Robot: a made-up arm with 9 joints. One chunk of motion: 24 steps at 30 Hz.
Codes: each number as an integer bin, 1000 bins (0 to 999) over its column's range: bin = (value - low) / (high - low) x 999, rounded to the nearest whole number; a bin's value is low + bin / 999 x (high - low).
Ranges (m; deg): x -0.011..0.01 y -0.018..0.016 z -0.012..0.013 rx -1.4..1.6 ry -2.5..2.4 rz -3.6..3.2
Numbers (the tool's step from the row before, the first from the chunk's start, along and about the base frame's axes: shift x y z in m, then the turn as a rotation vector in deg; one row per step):
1: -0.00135 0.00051 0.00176 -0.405 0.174 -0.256
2: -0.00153 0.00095 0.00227 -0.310 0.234 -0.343
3: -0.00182 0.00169 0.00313 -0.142 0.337 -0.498
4: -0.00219 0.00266 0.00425 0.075 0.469 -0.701
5: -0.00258 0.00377 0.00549 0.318 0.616 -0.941
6: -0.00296 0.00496 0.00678 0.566 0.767 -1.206
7: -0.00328 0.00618 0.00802 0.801 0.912 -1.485
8: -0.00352 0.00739 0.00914 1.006 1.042 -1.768
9: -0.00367 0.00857 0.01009 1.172 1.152 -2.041
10: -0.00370 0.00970 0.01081 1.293 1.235 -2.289
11: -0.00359 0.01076 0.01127 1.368 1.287 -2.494
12: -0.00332 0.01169 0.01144 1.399 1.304 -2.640
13: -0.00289 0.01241 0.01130 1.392 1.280 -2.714
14: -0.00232 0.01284 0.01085 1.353 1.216 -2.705
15: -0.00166 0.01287 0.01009 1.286 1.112 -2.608
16: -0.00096 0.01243 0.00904 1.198 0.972 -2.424
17: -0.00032 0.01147 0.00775 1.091 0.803 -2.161
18: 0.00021 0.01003 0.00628 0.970 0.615 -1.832
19: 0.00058 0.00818 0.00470 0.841 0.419 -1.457
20: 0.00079 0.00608 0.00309 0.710 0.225 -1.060
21: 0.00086 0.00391 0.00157 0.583 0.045 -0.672
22: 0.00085 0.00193 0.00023 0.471 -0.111 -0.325
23: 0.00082 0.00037 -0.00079 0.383 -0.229 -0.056
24: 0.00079 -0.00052 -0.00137 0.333 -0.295 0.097
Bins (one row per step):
1: 459 544 550 331 545 491
2: 451 557 570 363 557 478
3: 437 579 605 419 578 456
4: 419 607 649 491 605 426
5: 401 640 699 572 635 391
6: 382 675 750 655 666 352
7: 367 710 800 733 696 311
8: 356 746 845 801 722 269
9: 349 781 883 856 745 229
10: 347 814 911 897 761 193
11: 353 845 930 922 772 162
12: 365 872 937 932 776 141
13: 386 894 931 930 771 130
14: 413 906 913 917 758 131
15: 444 907 883 894 736 146
16: 478 894 841 865 708 173
17: 508 866 789 830 673 211
18: 533 824 730 789 635 260
19: 551 769 667 746 595 315
20: 561 708 603 703 556 373
21: 564 644 542 660 519 430
22: 564 586 489 623 487 481
23: 562 540 448 594 463 521
24: 561 514 425 577 450 543

